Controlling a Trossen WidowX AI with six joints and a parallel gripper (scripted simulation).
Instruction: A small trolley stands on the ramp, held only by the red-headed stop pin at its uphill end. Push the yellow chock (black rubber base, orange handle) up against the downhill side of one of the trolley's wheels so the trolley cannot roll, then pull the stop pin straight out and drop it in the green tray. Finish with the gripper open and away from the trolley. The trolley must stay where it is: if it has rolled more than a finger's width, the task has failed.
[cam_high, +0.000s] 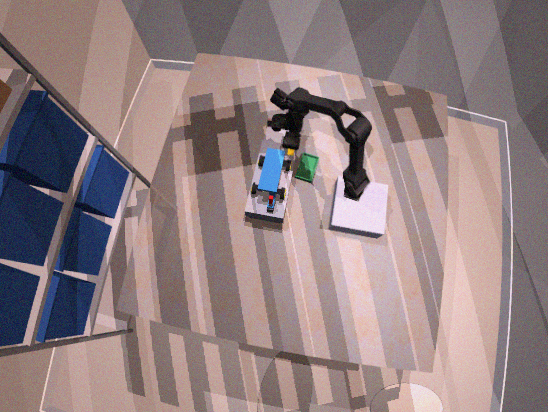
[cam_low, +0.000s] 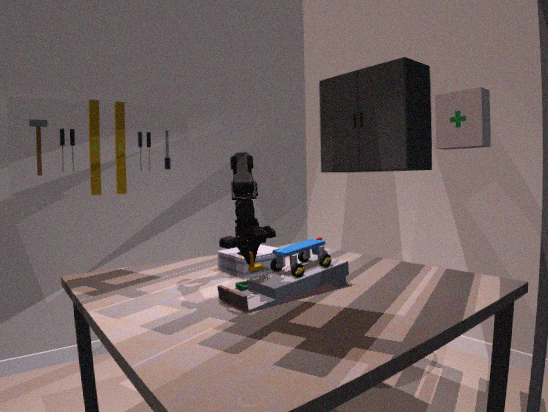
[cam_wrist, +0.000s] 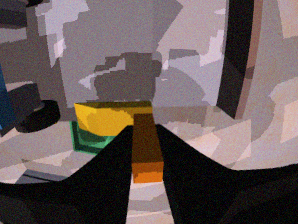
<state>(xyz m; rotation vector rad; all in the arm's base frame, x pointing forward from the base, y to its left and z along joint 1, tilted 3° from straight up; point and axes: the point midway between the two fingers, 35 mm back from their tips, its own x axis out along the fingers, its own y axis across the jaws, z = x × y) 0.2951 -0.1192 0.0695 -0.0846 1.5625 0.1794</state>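
Now: the red-headed stop pin 1 cm behind my gripper tip, 29 cm to the left of it and 2 cm above it. Round my gripper tip: green tray 9 cm behind, 5 cm to the left, 12 cm below; yellow chock 2 cm to the left, 1 cm below; dark stop bar 7 cm ahead, 10 cm to the right, 8 cm below.
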